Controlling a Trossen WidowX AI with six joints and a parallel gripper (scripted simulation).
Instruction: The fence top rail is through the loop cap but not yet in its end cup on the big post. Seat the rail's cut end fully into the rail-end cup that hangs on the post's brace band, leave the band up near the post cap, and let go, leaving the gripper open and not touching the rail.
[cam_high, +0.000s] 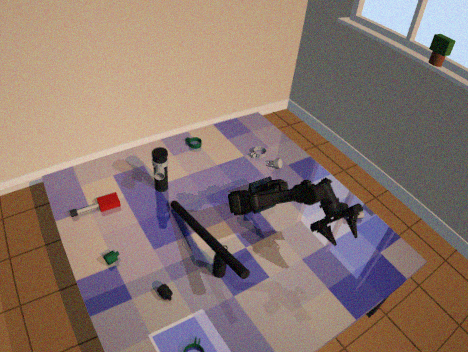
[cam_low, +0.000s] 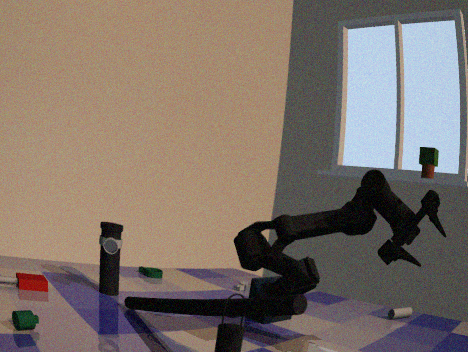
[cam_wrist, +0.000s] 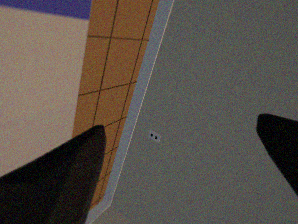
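Now: gripper tip 710 mm to the left of the cup, 340 mm short of it and 110 mm above it. Round my gripper tip: white cylinder (360 mm behind, 250 mm below, 190 mm to the right); then short dark post (320 mm ahead, 250 mm to the right, 160 mm below); then pale brace band (730 mm to the right, 330 mm ahead, 110 mm below).
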